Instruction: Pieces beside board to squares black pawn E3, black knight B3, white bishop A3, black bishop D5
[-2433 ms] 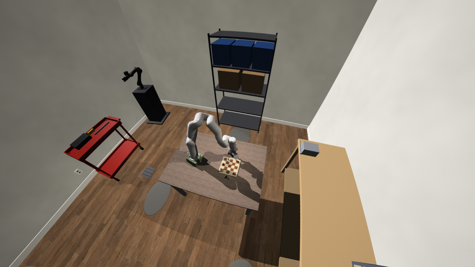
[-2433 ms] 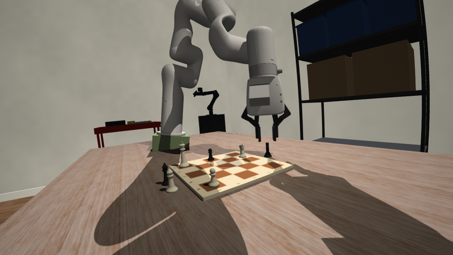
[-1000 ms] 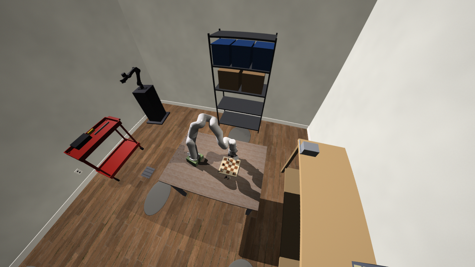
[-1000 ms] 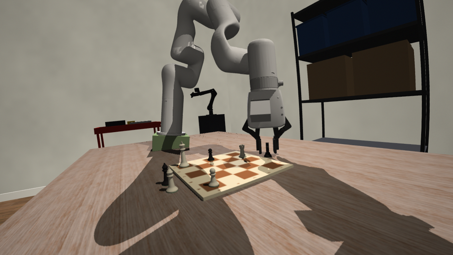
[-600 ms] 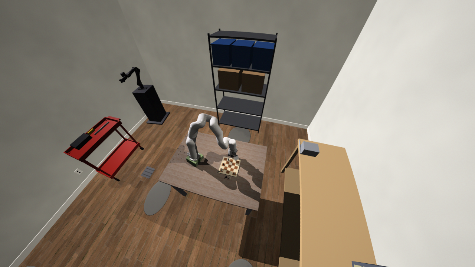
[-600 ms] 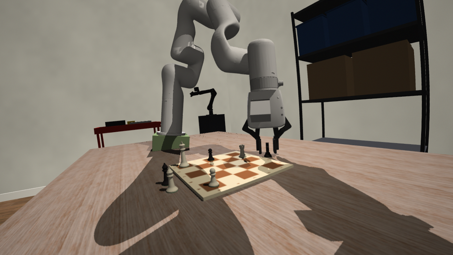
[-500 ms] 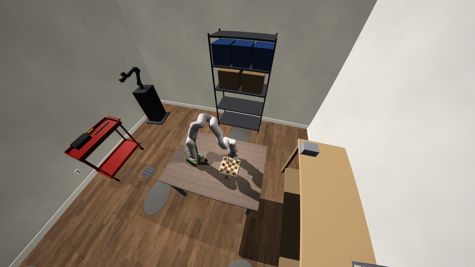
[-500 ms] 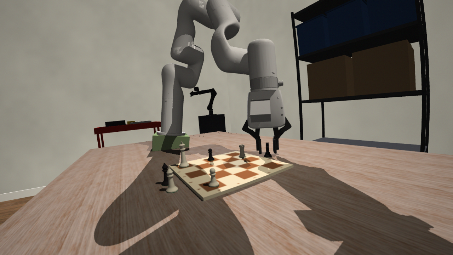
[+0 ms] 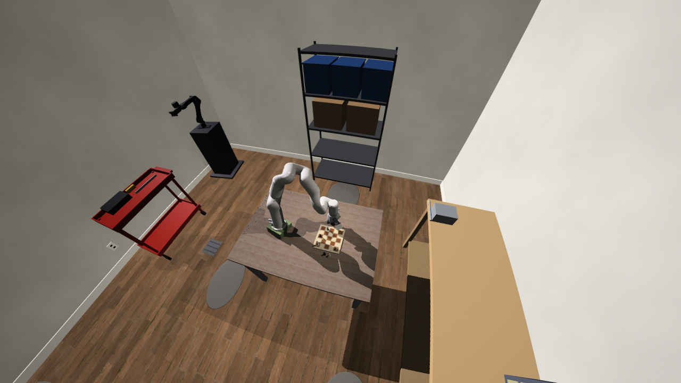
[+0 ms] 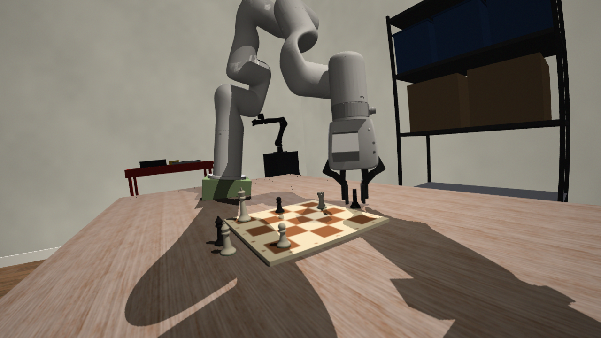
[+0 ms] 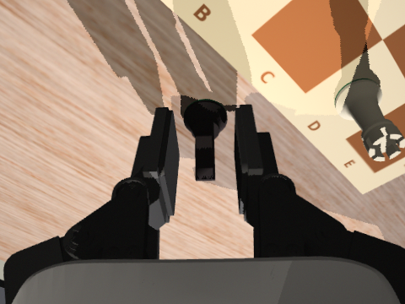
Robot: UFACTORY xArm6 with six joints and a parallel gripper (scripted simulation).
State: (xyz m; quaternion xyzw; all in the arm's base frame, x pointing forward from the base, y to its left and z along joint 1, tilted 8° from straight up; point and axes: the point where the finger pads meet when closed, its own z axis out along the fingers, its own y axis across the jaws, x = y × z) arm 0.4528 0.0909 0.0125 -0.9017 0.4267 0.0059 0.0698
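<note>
The tall black piece lies 2 cm below my hand. The rest, counted from my hand: black pawn (10 cm behind, 13 cm to the right, 1 cm below); then chessboard (2 cm behind, 14 cm to the right, 3 cm below); then white pawn (5 cm ahead, 22 cm to the right, 1 cm below).
</note>
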